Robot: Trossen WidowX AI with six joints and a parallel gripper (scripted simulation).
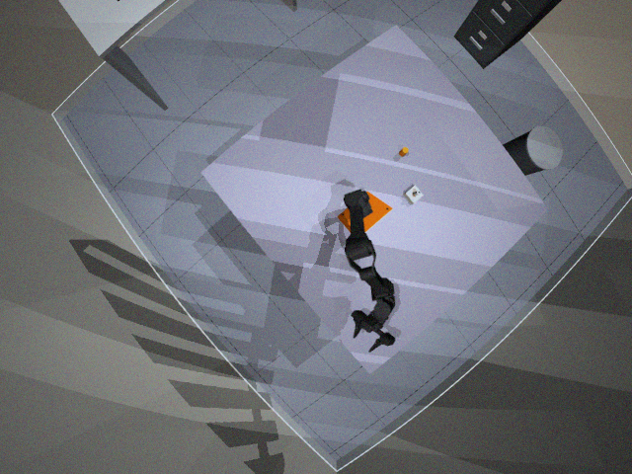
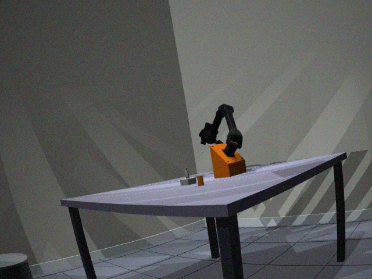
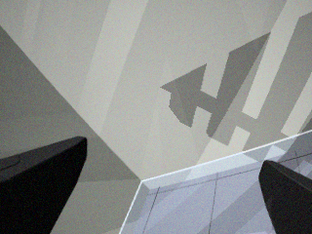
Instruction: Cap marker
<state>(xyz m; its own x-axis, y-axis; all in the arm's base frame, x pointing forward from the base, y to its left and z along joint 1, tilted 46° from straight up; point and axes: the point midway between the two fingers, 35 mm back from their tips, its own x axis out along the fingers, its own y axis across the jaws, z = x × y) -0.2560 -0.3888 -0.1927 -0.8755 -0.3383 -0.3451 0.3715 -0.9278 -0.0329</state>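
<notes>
My gripper tip is now 650 mm short of the orange cap, 560 mm to the right of it and 210 mm above it.
</notes>
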